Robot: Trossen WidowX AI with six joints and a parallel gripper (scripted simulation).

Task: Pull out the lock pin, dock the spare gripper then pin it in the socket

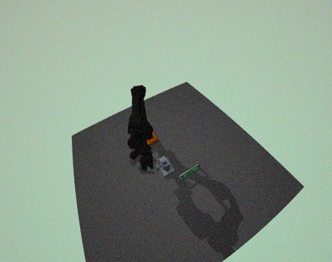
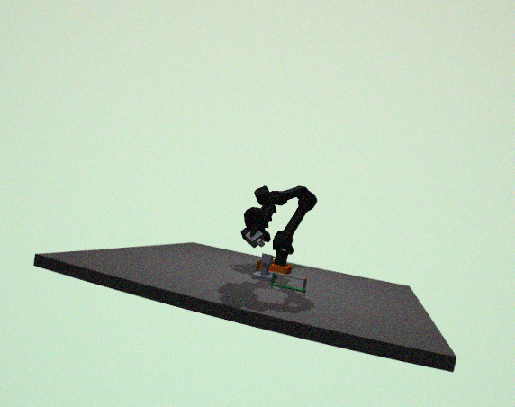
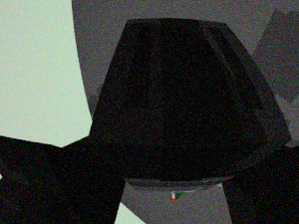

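Right now my gripper tip is 2 cm past the grey mount, 7 cm to the right of it and 10 cm above it. From my gripper tip the other things lie so: green rest: 5 cm ahead, 21 cm to the left, 12 cm below; then spare gripper: 1 cm behind, 1 cm above.
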